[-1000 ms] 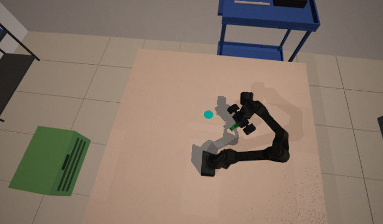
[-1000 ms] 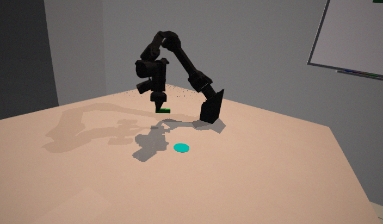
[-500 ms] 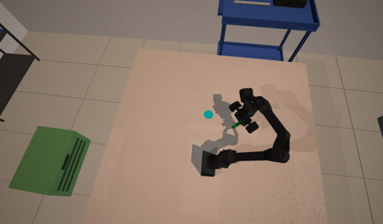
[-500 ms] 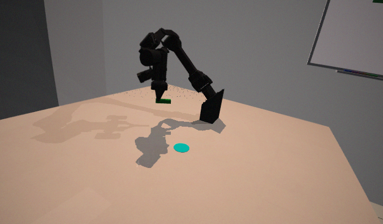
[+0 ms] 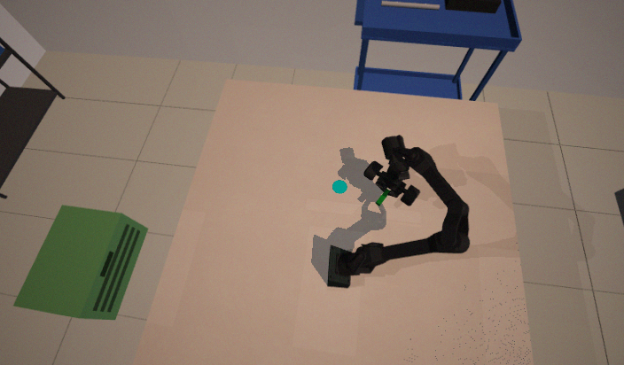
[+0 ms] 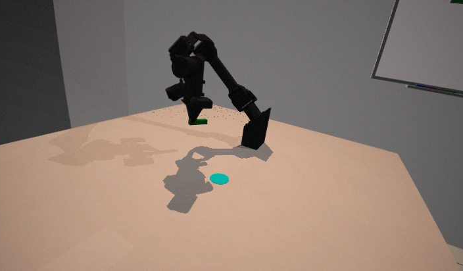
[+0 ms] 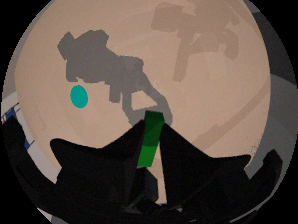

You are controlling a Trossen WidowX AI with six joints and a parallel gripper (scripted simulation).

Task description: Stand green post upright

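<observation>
My gripper tip is 20 mm past the green post and 10 mm to the right of it. Round my gripper tip: cyan circle: 70 mm ahead, 160 mm to the left, 130 mm below.
</observation>
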